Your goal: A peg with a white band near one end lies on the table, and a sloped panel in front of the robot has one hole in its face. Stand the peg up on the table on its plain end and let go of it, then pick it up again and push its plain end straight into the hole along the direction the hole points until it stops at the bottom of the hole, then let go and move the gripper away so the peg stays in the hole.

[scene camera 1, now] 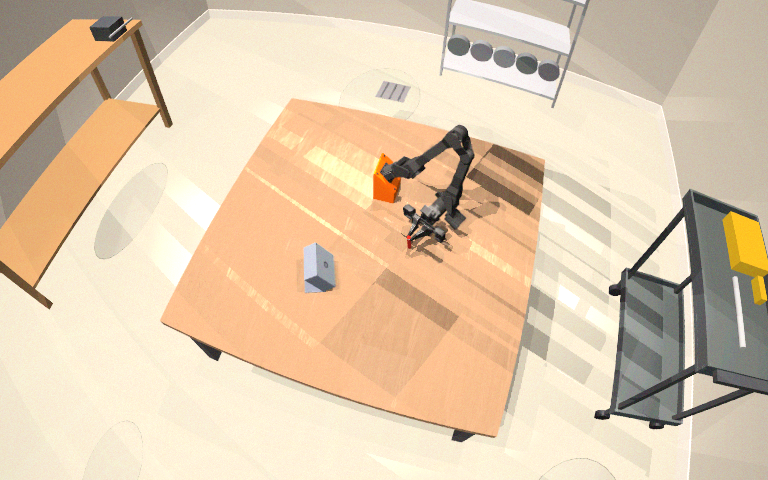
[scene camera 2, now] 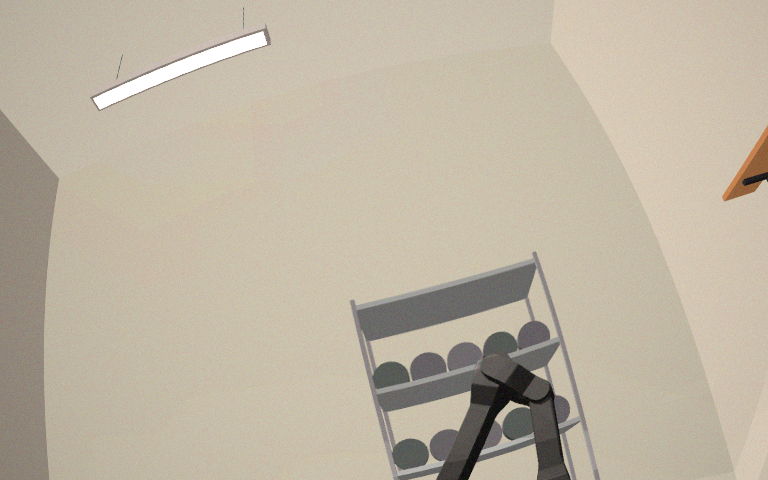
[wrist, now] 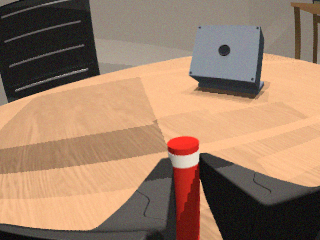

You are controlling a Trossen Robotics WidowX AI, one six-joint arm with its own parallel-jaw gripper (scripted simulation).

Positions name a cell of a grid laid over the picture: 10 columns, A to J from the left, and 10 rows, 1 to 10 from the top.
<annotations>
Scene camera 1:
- my gripper: F5
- sloped grey panel: E6
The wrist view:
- my gripper: F7
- sloped grey panel: H3
</annotations>
